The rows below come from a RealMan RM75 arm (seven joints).
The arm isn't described. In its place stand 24 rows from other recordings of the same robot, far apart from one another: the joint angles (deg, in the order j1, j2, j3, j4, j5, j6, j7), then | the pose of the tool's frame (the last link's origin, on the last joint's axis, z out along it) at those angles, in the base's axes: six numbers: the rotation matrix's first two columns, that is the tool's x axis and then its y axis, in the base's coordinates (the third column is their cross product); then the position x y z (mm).
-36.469, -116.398, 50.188, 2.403, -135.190, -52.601, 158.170 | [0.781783, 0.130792, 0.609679, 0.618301, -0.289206, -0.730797, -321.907, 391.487, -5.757]
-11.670, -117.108, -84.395, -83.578, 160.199, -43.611, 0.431 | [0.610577, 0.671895, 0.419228, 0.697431, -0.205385, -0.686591, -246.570, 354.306, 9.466]
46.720, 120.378, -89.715, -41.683, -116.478, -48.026, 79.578 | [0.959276, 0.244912, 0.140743, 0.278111, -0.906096, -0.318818, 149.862, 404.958, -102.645]
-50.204, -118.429, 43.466, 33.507, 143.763, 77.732, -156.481 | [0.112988, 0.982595, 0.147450, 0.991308, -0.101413, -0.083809, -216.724, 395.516, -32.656]
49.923, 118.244, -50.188, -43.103, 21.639, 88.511, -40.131 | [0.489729, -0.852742, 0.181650, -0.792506, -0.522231, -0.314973, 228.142, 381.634, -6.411]
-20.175, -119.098, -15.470, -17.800, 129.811, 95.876, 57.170 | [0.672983, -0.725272, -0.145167, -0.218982, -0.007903, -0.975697, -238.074, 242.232, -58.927]
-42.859, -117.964, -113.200, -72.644, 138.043, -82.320, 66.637 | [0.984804, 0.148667, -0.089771, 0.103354, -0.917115, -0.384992, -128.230, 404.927, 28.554]
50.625, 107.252, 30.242, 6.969, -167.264, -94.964, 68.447 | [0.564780, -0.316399, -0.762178, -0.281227, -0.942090, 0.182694, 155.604, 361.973, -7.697]
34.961, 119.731, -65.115, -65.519, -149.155, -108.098, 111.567 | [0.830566, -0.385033, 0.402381, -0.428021, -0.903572, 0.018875, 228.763, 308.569, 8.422]
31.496, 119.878, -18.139, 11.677, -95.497, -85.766, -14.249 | [0.779796, 0.443304, -0.442040, -0.135904, -0.569385, -0.810759, 243.079, 287.026, -79.758]
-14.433, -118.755, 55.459, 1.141, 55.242, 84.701, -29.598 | [0.603799, 0.087709, 0.792297, 0.726869, -0.468610, -0.502062, -348.729, 232.019, -31.502]
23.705, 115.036, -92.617, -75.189, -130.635, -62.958, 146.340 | [0.777007, -0.623136, -0.089225, -0.600044, -0.690337, -0.404206, 199.185, 349.861, -30.037]
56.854, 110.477, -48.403, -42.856, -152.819, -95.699, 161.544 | [0.236371, -0.971259, 0.028020, -0.920538, -0.233072, -0.313509, 183.475, 414.685, 49.241]
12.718, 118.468, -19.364, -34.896, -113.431, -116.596, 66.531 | [0.571730, -0.250673, -0.781210, -0.516275, -0.849949, -0.105107, 319.334, 200.361, 47.398]
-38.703, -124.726, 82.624, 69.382, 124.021, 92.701, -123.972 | [0.958406, 0.276889, -0.069216, 0.283929, -0.949640, 0.132546, -105.144, 309.547, -69.098]
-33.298, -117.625, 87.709, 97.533, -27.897, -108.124, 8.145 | [0.561957, 0.791018, -0.241856, 0.598866, -0.590767, -0.540697, -140.378, 310.015, 25.915]
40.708, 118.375, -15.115, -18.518, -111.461, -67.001, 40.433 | [0.876069, 0.014225, -0.481976, -0.345707, -0.678285, -0.648396, 267.005, 400.105, -4.002]
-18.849, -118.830, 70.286, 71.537, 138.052, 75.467, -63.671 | [0.881255, -0.279157, -0.381393, -0.379257, -0.899207, -0.218152, -278.078, 327.720, 14.492]
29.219, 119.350, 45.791, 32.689, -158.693, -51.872, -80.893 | [0.436493, 0.695005, 0.571350, 0.726021, 0.102975, -0.679919, 179.165, 338.627, -106.724]
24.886, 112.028, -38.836, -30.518, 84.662, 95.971, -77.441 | [0.317691, -0.603349, -0.731465, -0.756326, -0.626513, 0.188290, 285.178, 315.261, 59.263]
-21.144, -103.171, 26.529, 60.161, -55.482, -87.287, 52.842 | [0.411294, 0.662524, 0.626018, 0.904020, -0.208674, -0.373098, -349.446, 319.484, 218.447]
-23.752, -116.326, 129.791, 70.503, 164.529, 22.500, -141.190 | [0.930105, -0.220143, -0.294009, -0.351378, -0.766399, -0.537742, -170.222, 321.213, -131.451]
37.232, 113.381, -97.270, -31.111, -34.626, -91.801, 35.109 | [0.408527, 0.433242, -0.803373, 0.117515, -0.897811, -0.424412, 118.682, 335.797, -5.194]
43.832, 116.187, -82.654, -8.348, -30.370, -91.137, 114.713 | [-0.201627, -0.773321, -0.601100, -0.490577, -0.451443, 0.745341, 158.439, 375.327, -2.189]
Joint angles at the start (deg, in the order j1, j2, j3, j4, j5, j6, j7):
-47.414, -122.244, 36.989, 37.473, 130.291, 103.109, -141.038
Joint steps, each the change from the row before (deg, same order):
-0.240, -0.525, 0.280, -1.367, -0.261, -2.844, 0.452
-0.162, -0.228, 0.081, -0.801, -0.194, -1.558, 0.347
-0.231, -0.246, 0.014, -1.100, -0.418, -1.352, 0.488
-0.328, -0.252, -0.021, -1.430, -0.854, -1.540, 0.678
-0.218, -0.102, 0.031, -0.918, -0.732, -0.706, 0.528
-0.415, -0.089, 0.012, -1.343, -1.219, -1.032, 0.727
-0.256, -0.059, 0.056, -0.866, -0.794, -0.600, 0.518
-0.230, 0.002, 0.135, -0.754, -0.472, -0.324, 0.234
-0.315, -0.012, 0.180, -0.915, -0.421, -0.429, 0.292
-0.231, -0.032, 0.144, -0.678, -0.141, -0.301, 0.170
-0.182, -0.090, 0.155, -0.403, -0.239, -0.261, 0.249
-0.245, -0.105, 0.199, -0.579, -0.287, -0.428, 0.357
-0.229, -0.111, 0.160, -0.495, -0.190, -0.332, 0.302
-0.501, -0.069, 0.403, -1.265, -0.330, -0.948, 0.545
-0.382, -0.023, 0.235, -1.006, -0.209, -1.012, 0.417
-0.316, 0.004, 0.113, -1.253, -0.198, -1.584, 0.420
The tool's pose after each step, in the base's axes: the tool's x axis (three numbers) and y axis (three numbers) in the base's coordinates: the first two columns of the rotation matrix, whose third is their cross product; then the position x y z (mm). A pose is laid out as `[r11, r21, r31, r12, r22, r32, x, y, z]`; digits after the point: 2 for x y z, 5 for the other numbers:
[0.32155, 0.94570, 0.04749, 0.86607, -0.31401, 0.38899, -166.50, 342.32, -39.57]
[0.31480, 0.94733, 0.05891, 0.86845, -0.31252, 0.38487, -166.27, 343.90, -43.97]
[0.30848, 0.94879, 0.06813, 0.86776, -0.31002, 0.38843, -165.23, 344.66, -48.90]
[0.30077, 0.95018, 0.08185, 0.86431, -0.30785, 0.39773, -163.15, 345.70, -54.44]
[0.29829, 0.95025, 0.08971, 0.85971, -0.30832, 0.40724, -161.37, 346.04, -57.37]
[0.29397, 0.95022, 0.10329, 0.85223, -0.30950, 0.42180, -158.11, 347.17, -61.05]
[0.29201, 0.94995, 0.11101, 0.84702, -0.31077, 0.43126, -156.03, 347.62, -63.44]
[0.29003, 0.95059, 0.11078, 0.84430, -0.30865, 0.43806, -154.65, 347.43, -65.42]
[0.28882, 0.95117, 0.10890, 0.84190, -0.30650, 0.44414, -153.07, 347.10, -68.09]
[0.28814, 0.95185, 0.10470, 0.84127, -0.30385, 0.44714, -152.18, 346.49, -70.39]
[0.29003, 0.95130, 0.10445, 0.83925, -0.30528, 0.44997, -150.91, 346.19, -72.20]
[0.29216, 0.95064, 0.10455, 0.83718, -0.30707, 0.45259, -149.44, 345.88, -74.69]
[0.29456, 0.95001, 0.10352, 0.83538, -0.30859, 0.45487, -148.09, 345.43, -76.97]
[0.29635, 0.94978, 0.10050, 0.83513, -0.30875, 0.45523, -146.34, 344.95, -81.63]
[0.29520, 0.95004, 0.10139, 0.83703, -0.30832, 0.45201, -145.55, 345.23, -85.21]
[0.28640, 0.95214, 0.10679, 0.84292, -0.30338, 0.44434, -146.11, 346.13, -89.45]

